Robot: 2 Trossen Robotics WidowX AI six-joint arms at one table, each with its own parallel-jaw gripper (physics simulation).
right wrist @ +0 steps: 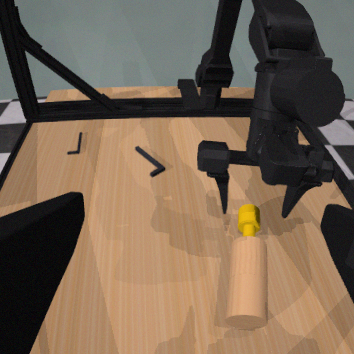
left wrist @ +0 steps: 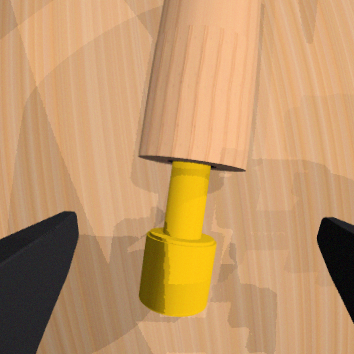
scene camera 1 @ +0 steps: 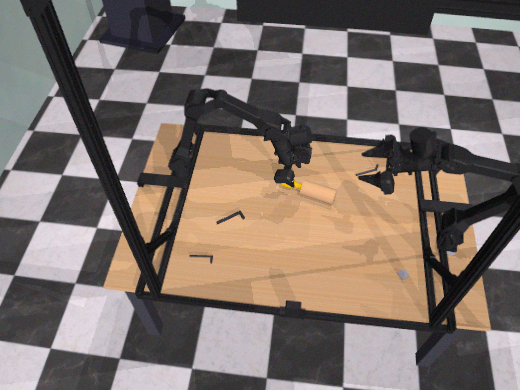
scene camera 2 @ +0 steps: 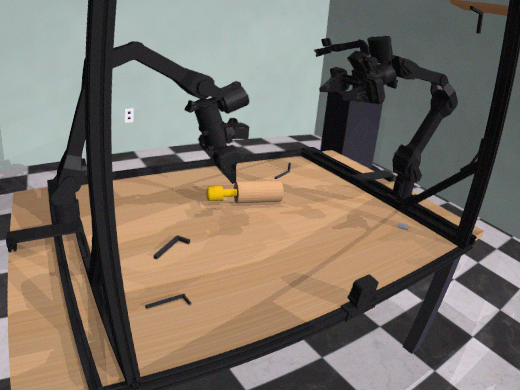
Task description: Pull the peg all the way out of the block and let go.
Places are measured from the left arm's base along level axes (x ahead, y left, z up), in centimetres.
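Where they show: left gripper, fingertip midpoint: [right wrist: 253, 214] [left wrist: 202, 227] [scene camera 1: 296, 177] [scene camera 2: 228, 176]; right gripper, fingertip midpoint: [right wrist: 207, 211] [scene camera 1: 359, 166] [scene camera 2: 330, 93]; left arm's base, origin of the base link: [right wrist: 208, 103] [scene camera 1: 181, 172] [scene camera 2: 65, 219]; right arm's base, origin of the base link: [scene camera 1: 446, 242] [scene camera 2: 402, 194].
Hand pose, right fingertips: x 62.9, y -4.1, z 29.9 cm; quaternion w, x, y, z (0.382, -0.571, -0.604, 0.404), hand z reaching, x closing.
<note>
Things, the pixels of their centre, and the offset from my right fingertips. "*": a spot on its surface instead.
- yellow peg, body centre: [left wrist: 187, 189] [right wrist: 248, 239] [scene camera 2: 231, 192] [scene camera 1: 299, 185] dx -19.1, dy +10.2, dz -29.1 cm
- block, body centre: [left wrist: 205, 54] [right wrist: 247, 281] [scene camera 2: 258, 191] [scene camera 1: 318, 192] dx -11.7, dy +9.5, dz -29.0 cm
- black key, body centre: [scene camera 2: 283, 170] dx +3.5, dy +26.2, dz -30.2 cm
- small grey square, surface spot: [scene camera 2: 403, 226] [scene camera 1: 402, 274] * dx +21.9, dy -13.6, dz -31.5 cm
The yellow peg [scene camera 1: 298, 185] [scene camera 2: 215, 193] [left wrist: 177, 275] [right wrist: 249, 216] lies on its side, its thick head outside and its thinner shaft running into the end of the block. The block [scene camera 1: 318, 193] [scene camera 2: 260, 191] [left wrist: 202, 90] [right wrist: 247, 280] is a light wooden cylinder lying on the table. My left gripper [left wrist: 202, 227] [right wrist: 253, 214] is open and empty, low over the peg, with one finger on each side of the peg and apart from it. My right gripper [scene camera 1: 362, 165] [scene camera 2: 320, 70] [right wrist: 207, 211] is open and empty, raised beyond the block's far end.
Two black L-shaped keys [scene camera 1: 230, 217] [scene camera 1: 201, 256] lie at the left of the table in scene camera 1. Another black key [scene camera 2: 283, 174] lies behind the block in scene camera 2. A small grey square [scene camera 1: 403, 274] [scene camera 2: 403, 226] lies at the right. A black frame [scene camera 1: 220, 303] edges the table.
</note>
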